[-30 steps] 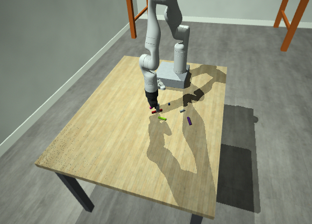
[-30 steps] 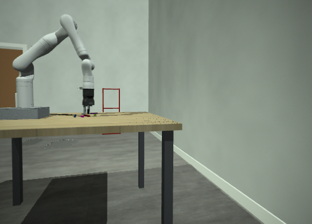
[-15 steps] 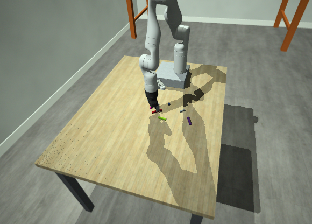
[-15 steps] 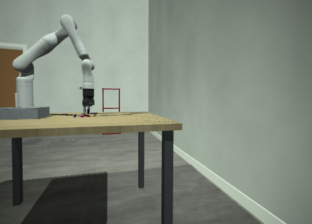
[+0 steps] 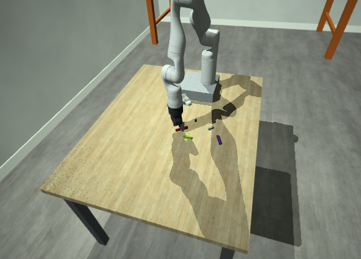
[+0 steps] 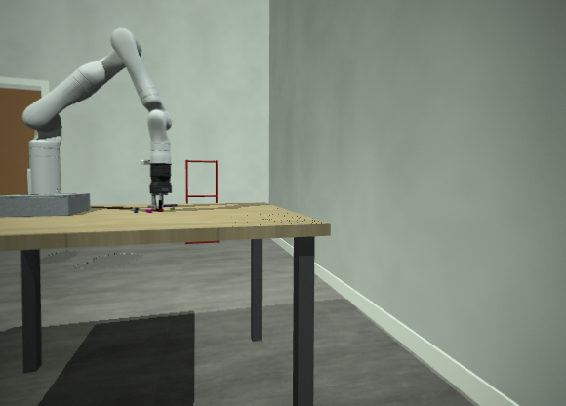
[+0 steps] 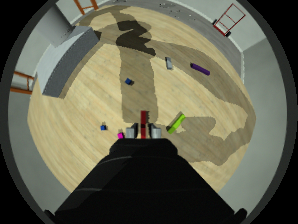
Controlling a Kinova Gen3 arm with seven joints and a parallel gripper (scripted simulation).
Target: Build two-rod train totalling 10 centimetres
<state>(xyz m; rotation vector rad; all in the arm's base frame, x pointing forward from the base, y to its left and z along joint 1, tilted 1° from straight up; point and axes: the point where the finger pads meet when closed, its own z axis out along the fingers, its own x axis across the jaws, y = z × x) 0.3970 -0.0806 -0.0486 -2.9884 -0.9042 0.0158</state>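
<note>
Now: hand 2 cm above the red rod. Also, from my hand: grey rod: 16 cm to the left, 4 cm behind, 2 cm below; lime rod: 5 cm to the left, 5 cm ahead, 2 cm below; magenta rod: 4 cm to the right, 3 cm behind, 2 cm below.
</note>
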